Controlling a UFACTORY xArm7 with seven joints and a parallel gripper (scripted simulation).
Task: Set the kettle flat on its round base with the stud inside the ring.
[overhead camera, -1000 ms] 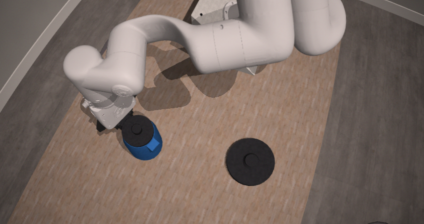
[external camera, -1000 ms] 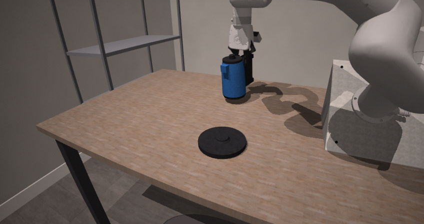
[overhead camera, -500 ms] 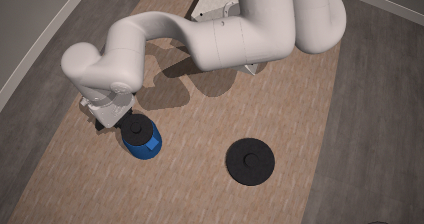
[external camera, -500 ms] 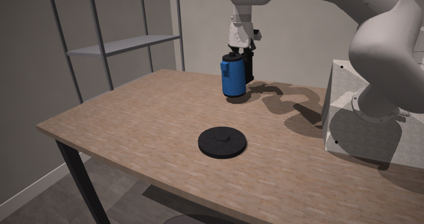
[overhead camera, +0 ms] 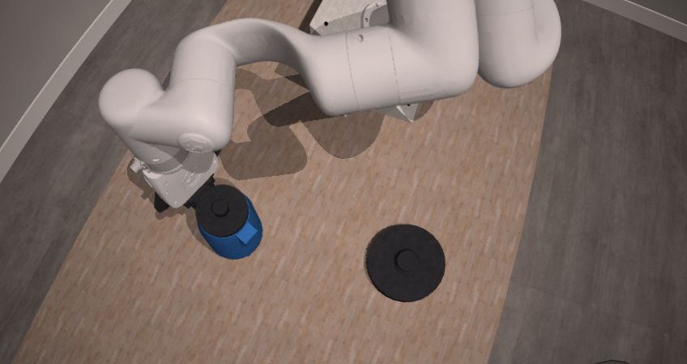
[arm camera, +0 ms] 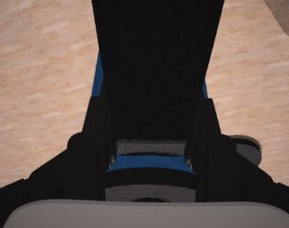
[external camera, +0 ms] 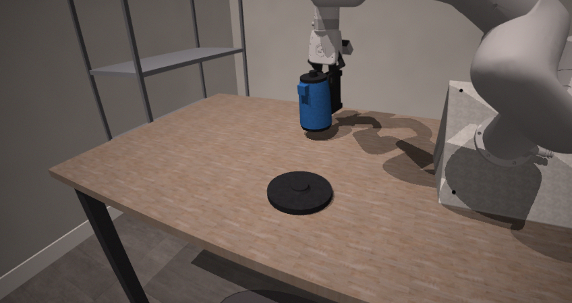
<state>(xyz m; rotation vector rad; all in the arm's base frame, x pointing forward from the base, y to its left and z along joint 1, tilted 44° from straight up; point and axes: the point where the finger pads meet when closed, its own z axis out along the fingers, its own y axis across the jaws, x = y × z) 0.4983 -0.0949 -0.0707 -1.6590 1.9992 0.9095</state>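
Right now my hand is 50 mm above the blue kettle and 20 mm to the right of it. The rest, counted from my hand: round black base (360 mm to the left, 170 mm below, 90 mm behind).
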